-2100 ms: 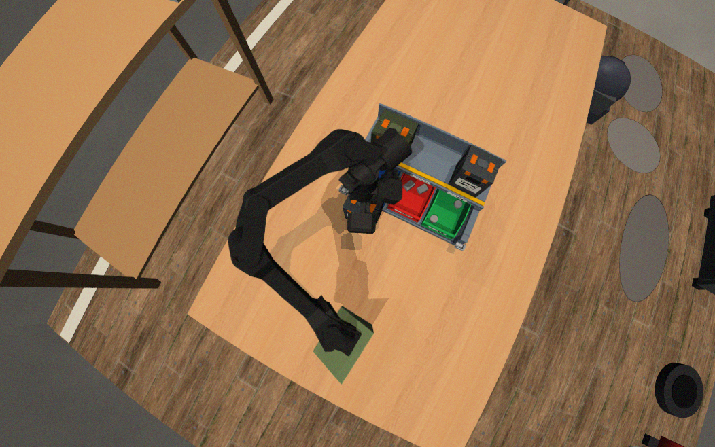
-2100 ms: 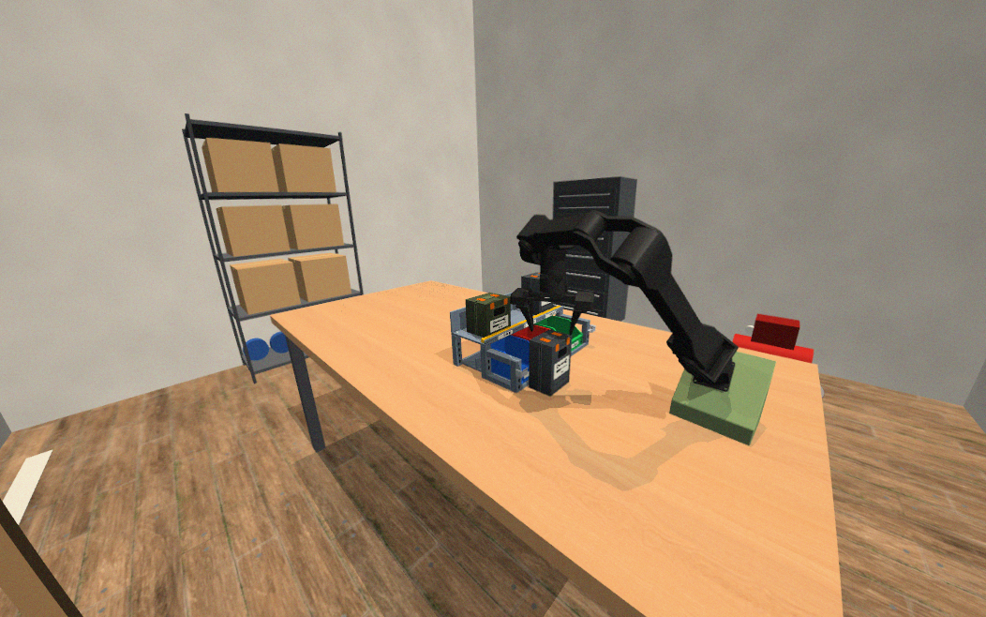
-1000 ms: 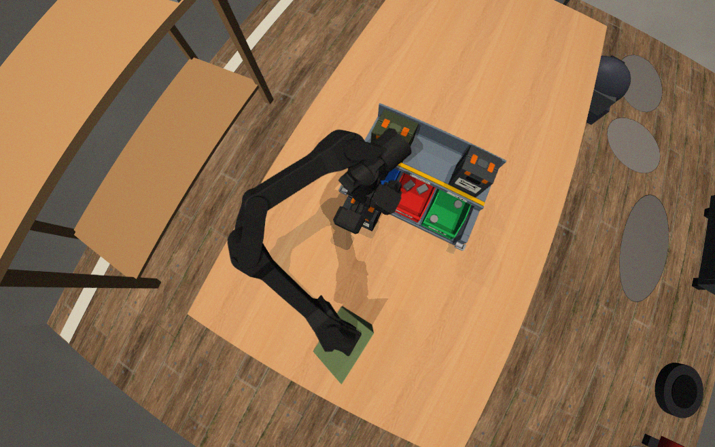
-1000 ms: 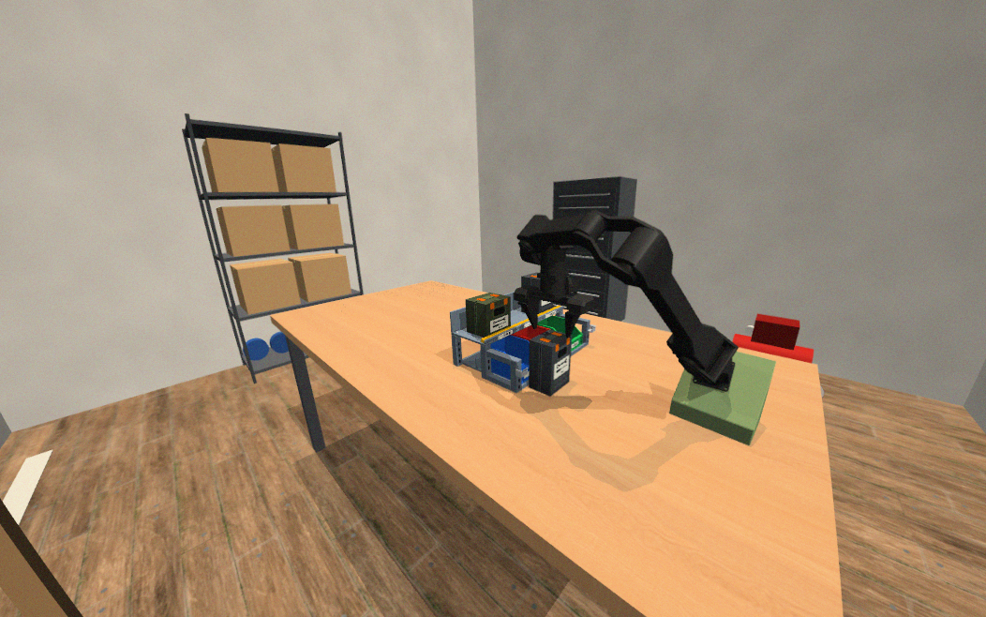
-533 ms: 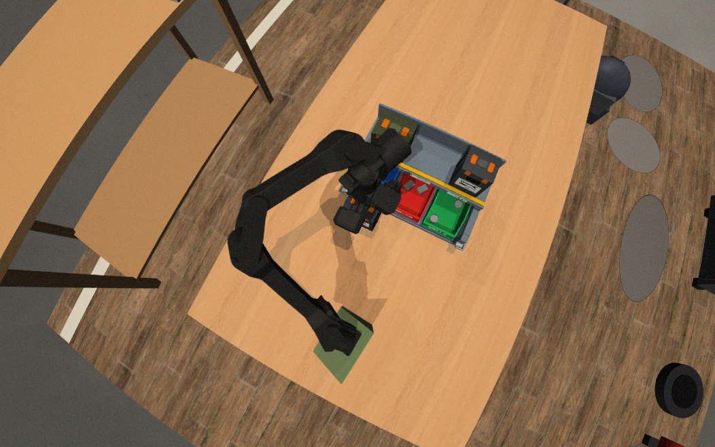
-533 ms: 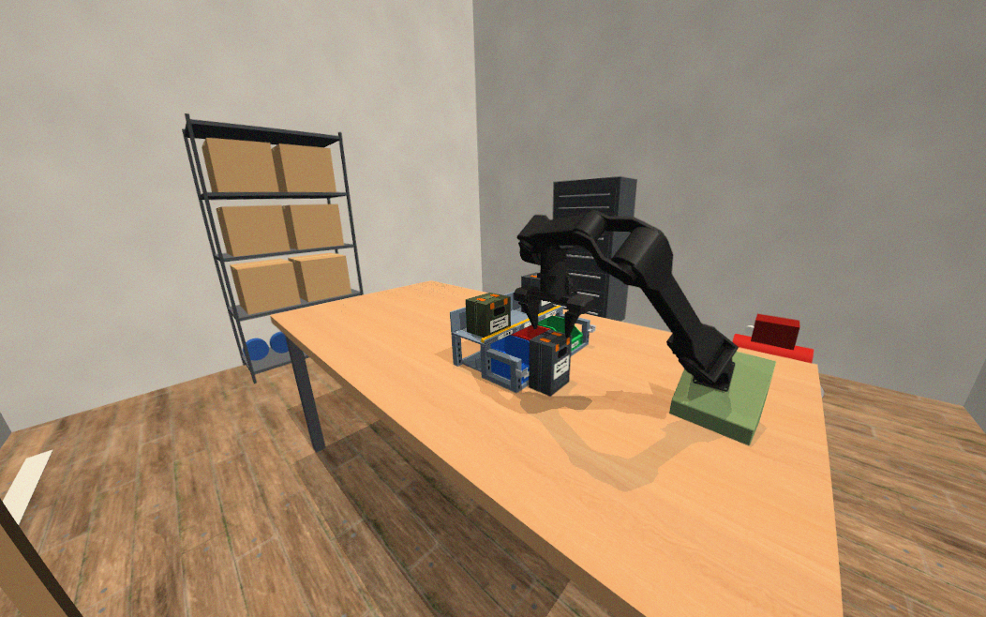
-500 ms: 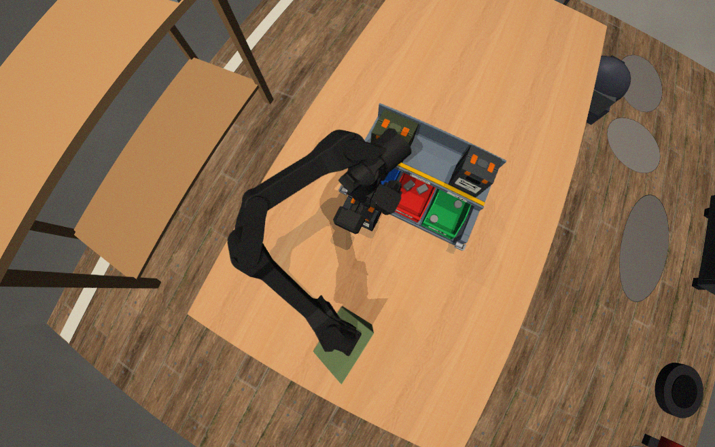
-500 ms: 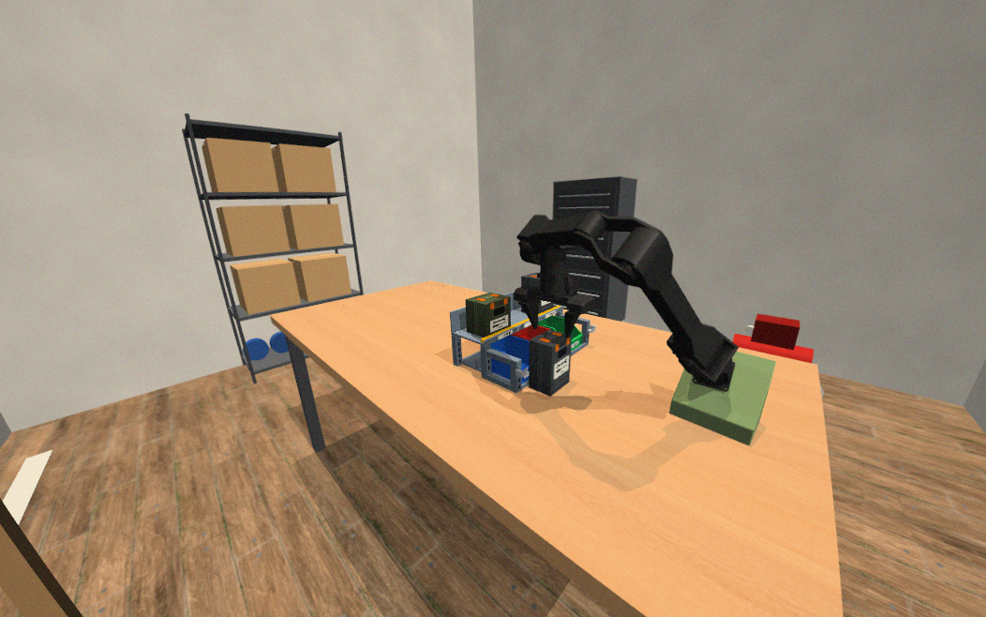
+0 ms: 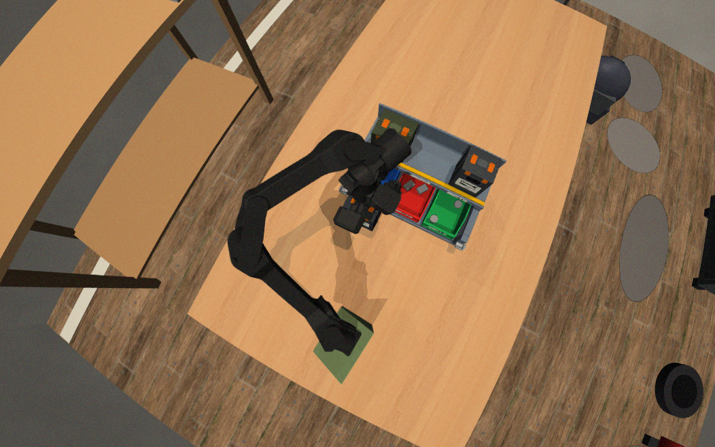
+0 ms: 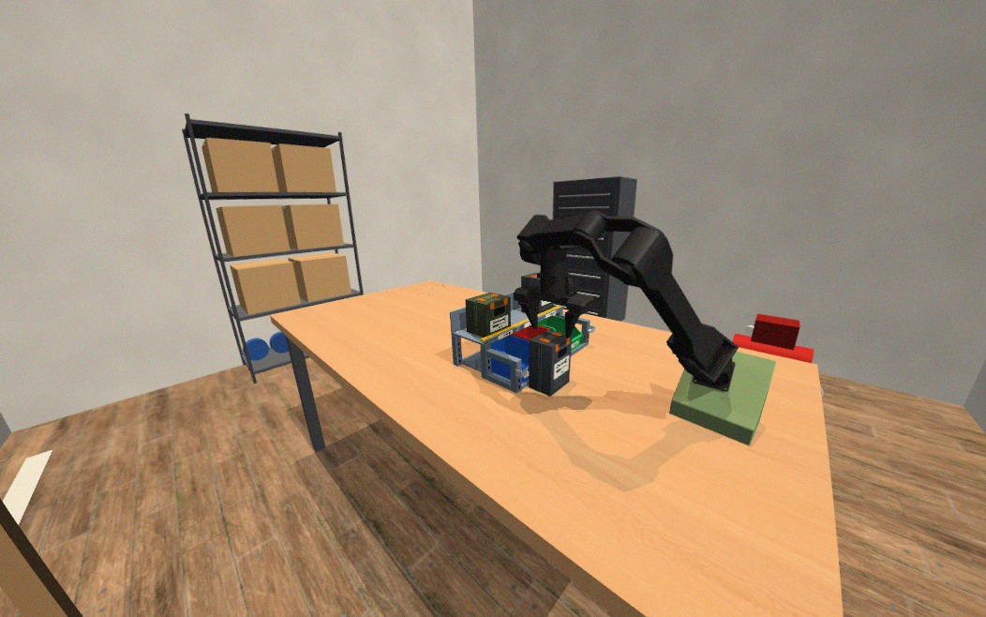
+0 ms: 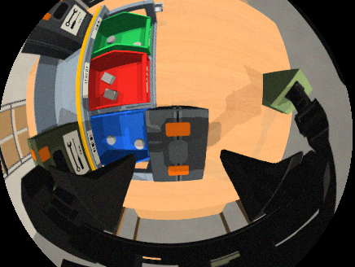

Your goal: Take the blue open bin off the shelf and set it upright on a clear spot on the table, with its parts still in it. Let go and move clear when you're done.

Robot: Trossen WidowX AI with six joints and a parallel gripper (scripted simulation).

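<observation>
Right now my hand is 120 mm short of the blue open bin, 10 mm to the right of it and 130 mm above it. Round my hand: olive case (200 mm ahead, 20 mm to the left, 30 mm below); red bin (120 mm ahead, 100 mm to the right, 130 mm below); green bin (130 mm ahead, 210 mm to the right, 130 mm below).
</observation>
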